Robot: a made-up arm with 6 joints.
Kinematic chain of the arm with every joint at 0, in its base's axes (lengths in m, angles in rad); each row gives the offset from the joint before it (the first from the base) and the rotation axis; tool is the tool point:
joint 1: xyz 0 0 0.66 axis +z
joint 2: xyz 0.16 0 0 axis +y
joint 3: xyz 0 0 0.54 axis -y
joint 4: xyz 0 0 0.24 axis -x
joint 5: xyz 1.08 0 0 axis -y
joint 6: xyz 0.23 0 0 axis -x
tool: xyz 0 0 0
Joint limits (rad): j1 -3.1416..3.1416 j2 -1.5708..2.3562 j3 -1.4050..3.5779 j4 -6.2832..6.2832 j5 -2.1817..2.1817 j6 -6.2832..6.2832
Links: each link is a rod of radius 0.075 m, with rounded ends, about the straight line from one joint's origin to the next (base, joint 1, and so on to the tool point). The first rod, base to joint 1, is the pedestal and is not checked.
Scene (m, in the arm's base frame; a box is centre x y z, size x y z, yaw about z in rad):
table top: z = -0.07
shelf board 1: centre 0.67 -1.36 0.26 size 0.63 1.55 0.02 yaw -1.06
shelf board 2: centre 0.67 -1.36 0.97 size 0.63 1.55 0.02 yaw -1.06
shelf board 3: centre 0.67 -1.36 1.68 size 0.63 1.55 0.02 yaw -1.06
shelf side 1: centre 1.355 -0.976 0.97 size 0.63 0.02 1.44 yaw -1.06
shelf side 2: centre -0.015 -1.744 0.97 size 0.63 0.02 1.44 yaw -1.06
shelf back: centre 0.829 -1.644 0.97 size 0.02 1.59 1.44 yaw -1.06
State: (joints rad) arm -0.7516 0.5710 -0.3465 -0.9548 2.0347 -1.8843
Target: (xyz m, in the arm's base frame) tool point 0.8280 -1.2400 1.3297
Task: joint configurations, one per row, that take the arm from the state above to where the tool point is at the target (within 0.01 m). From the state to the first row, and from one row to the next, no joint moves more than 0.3 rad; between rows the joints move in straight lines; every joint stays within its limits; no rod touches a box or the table.
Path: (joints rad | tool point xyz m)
1: -0.7007 0.3646 -0.5866 -1.0276 2.0837 -1.8843 | 0.8020 -0.9009 0.5767
2: -0.6498 0.1581 -0.8266 -1.1005 2.1327 -1.8843 | 0.7295 -0.7722 0.5771
3: -0.5989 -0.0483 -1.0667 -1.1733 2.1817 -1.8843 | 0.6436 -0.6496 0.5565
4: -0.6829 -0.2198 -0.8128 -1.1128 2.1817 -1.8843 | 0.6762 -0.7679 0.9253
5: -0.7670 -0.3912 -0.5589 -1.0522 2.1817 -1.8843 | 0.5665 -0.7733 1.3297
6: -0.8014 -0.1162 -0.2944 -0.9773 2.0401 -1.8843 | 0.6576 -0.9234 1.3725
7: -0.8358 0.1588 -0.0300 -0.9024 1.8984 -1.8843 | 0.7476 -1.0819 1.3727
8: -0.8702 0.4338 0.2344 -0.8275 1.7568 -1.8843 | 0.8280 -1.2400 1.3297

